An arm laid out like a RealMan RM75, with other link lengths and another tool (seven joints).
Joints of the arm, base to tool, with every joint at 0 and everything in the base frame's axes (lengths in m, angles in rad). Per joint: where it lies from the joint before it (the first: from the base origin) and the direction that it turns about. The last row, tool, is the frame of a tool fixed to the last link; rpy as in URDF.
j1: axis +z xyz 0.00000 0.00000 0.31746
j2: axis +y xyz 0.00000 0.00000 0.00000
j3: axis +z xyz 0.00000 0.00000 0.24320
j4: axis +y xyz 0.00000 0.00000 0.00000
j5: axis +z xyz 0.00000 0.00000 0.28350
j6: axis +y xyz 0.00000 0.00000 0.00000
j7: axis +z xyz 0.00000 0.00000 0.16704
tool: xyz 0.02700 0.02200 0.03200 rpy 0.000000 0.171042 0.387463
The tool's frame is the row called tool.
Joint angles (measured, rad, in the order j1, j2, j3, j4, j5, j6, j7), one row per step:
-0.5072, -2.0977, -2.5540, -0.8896, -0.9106, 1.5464, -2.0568
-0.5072, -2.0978, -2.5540, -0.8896, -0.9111, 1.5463, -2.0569
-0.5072, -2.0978, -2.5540, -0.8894, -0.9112, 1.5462, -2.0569
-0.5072, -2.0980, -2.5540, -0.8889, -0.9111, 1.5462, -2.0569
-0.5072, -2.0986, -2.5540, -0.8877, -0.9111, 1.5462, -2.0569
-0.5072, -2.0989, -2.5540, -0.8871, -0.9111, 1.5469, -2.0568
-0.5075, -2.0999, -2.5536, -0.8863, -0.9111, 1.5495, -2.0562
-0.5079, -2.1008, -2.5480, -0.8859, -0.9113, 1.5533, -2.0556
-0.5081, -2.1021, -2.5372, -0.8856, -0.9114, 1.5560, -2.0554
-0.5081, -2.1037, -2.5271, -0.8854, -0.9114, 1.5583, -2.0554
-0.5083, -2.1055, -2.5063, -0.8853, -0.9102, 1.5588, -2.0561
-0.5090, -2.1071, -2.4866, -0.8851, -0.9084, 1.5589, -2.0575
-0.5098, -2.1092, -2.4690, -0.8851, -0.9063, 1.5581, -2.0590
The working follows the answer.
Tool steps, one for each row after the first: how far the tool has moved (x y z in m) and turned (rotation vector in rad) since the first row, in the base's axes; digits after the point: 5 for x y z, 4 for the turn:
0.00008, 0.00005, 0.00001, 0.0003, -0.0005, 0.0000
0.00007, 0.00005, -0.00002, 0.0003, -0.0006, 0.0001
0.00005, -0.00003, -0.00025, -0.0002, -0.0010, 0.0004
0.00005, -0.00023, -0.00083, -0.0012, -0.0023, 0.0010
0.00013, -0.00044, -0.00115, -0.0023, -0.0032, 0.0009
0.00071, -0.00099, -0.00201, -0.0056, -0.0052, -0.0007
0.00214, -0.00181, -0.00381, -0.0134, -0.0055, -0.0057
0.00404, -0.00272, -0.00676, -0.0245, -0.0035, -0.0124
0.00576, -0.00365, -0.00966, -0.0350, -0.0018, -0.0182
0.00846, -0.00478, -0.01482, -0.0528, 0.0058, -0.0281
0.01101, -0.00577, -0.01973, -0.0699, 0.0135, -0.0370
0.01331, -0.00663, -0.02436, -0.0848, 0.0206, -0.0446

Tool pose at each row, in the base's axes (x y z in m, rotation vector in rad; rounded; the steps above come from the unrounded poses):
-0.27338, 0.42232, 0.09765, -2.5220, -0.8317, -0.6521
-0.27330, 0.42236, 0.09767, -2.5217, -0.8317, -0.6528
-0.27331, 0.42237, 0.09763, -2.5216, -0.8319, -0.6530
-0.27334, 0.42228, 0.09740, -2.5218, -0.8326, -0.6533
-0.27334, 0.42209, 0.09682, -2.5223, -0.8343, -0.6544
-0.27326, 0.42188, 0.09650, -2.5232, -0.8351, -0.6553
-0.27267, 0.42132, 0.09564, -2.5268, -0.8356, -0.6578
-0.27125, 0.42051, 0.09385, -2.5366, -0.8338, -0.6577
-0.26935, 0.41960, 0.09089, -2.5506, -0.8308, -0.6543
-0.26762, 0.41867, 0.08800, -2.5635, -0.8286, -0.6512
-0.26492, 0.41754, 0.08283, -2.5860, -0.8232, -0.6395
-0.26238, 0.41655, 0.07793, -2.6072, -0.8184, -0.6275
-0.26007, 0.41569, 0.07329, -2.6257, -0.8142, -0.6162

